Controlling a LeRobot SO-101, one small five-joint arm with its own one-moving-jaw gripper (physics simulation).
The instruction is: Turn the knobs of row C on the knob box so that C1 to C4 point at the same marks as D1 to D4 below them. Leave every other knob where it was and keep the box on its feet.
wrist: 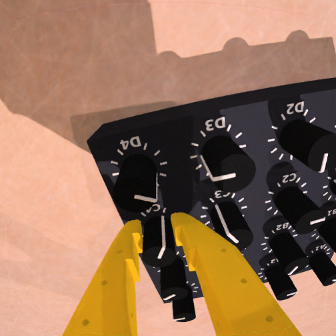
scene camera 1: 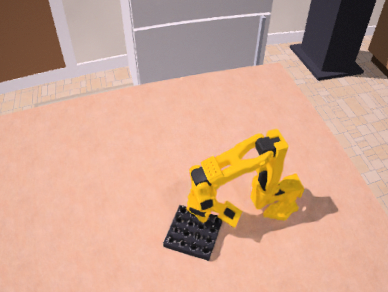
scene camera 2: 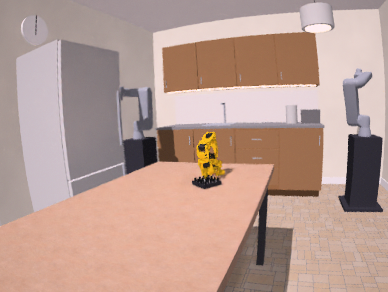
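Seen in the pictures: hand, its tool point: [scene camera 1: 207,214] [scene camera 2: 204,177]; arm's base, origin of its link: [scene camera 1: 268,203] [scene camera 2: 214,174].
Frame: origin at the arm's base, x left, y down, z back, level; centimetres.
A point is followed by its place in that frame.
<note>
The black knob box [scene camera 1: 186,251] {y -1.9, x 7.1, z -23.1 cm} [scene camera 2: 206,186] {y -1.3, x 4.8, z -26.4 cm} [wrist: 245,112] sits flat on the table. My gripper [scene camera 1: 204,219] [wrist: 156,220] is shut on the C4 knob [wrist: 156,241], one yellow jaw on each side; the C4 line runs up the picture towards its label. In the wrist view the D4 knob [wrist: 134,180] has its line on the right side, and the D3 knob [wrist: 227,162] on its left. The C3 knob [wrist: 229,225] has its line at the upper left. The C2 knob [wrist: 296,209] and D2 knob [wrist: 304,140] show at the right. C1 and D1 do not show there.
Beyond C4 stand two more knobs of its column [wrist: 174,282] [wrist: 184,307], near the jaws. The D4 knob is close to the left jaw tip, and C3 is close beside the right jaw. The arm's base [scene camera 1: 282,200] {y -2.3, x 1.3, z 2.7 cm} stands on the table [scene camera 1: 100,175] {y 0.0, x -20.1, z -39.0 cm} [scene camera 2: 125,230] {y 0.0, x -5.8, z -77.0 cm}.
</note>
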